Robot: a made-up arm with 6 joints. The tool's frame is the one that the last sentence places.
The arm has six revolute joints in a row. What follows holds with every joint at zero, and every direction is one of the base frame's. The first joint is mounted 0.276 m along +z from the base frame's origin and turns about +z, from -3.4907 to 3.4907 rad. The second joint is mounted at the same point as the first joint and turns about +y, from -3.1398 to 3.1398 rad. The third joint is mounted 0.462 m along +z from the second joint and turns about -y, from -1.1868 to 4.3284 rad. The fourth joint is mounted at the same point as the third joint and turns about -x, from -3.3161 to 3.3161 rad. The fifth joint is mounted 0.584 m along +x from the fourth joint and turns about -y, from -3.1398 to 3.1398 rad. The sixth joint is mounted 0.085 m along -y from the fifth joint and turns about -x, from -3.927 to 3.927 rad. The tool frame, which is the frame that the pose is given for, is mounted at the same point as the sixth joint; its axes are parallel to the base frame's.
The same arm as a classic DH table. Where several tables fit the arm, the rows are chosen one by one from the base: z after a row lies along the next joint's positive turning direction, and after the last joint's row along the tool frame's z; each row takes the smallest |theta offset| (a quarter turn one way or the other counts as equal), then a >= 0, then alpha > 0; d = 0 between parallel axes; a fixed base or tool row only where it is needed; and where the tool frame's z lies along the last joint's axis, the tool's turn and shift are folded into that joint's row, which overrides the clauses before.
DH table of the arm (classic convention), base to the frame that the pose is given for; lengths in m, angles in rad. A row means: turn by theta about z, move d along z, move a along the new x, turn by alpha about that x. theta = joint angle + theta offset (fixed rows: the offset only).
joint 1: d 0.2760  theta offset 0.0000  a 0.0000  alpha -1.5708
joint 2: d 0.0000  theta offset -1.5708  a 0.4620  alpha 3.1416
joint 3: d 0.0000  theta offset 0.0000  a 0.0000  alpha -1.5708
joint 4: d -0.5840  theta offset 0.0000  a 0.0000  alpha 1.5708
joint 5: d 0.0850  theta offset 0.0000  a 0.0000  alpha -1.5708
joint 6: d 0.0000  theta offset 1.5708  a 0.0000  alpha 1.5708
tool (fixed): d 0.0000  theta offset -1.5708  a 0.0000  alpha 0.0000
Joint limits (rad, base to tool): -3.4907..3.4907 -3.1398..3.1398 -1.1868..4.3284 -3.3161..3.3161 -3.1398..3.1398 -3.9270..3.9270

